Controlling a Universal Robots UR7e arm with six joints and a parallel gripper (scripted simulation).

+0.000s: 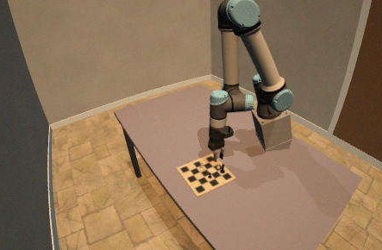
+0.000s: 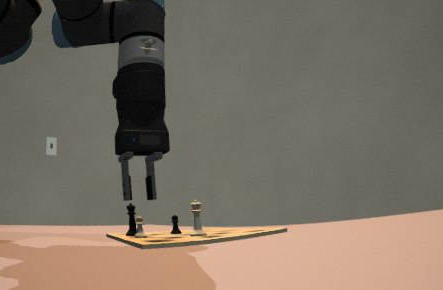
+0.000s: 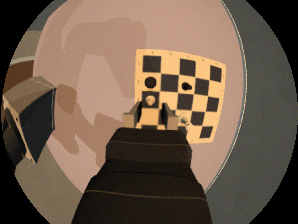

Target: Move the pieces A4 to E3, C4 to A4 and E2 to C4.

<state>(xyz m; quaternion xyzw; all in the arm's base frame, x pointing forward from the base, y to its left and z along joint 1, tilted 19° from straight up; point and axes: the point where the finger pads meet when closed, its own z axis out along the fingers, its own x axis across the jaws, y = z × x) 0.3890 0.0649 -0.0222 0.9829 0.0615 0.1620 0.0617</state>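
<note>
My gripper is now 8 cm short of the tall white piece, 3 cm to the left of it and 5 cm above it. Also, from my hand: white pawn (6 cm below); then tall black piece (1 cm behind, 4 cm to the left, 5 cm below); then black pawn (7 cm ahead, 4 cm to the left, 6 cm below).
</note>
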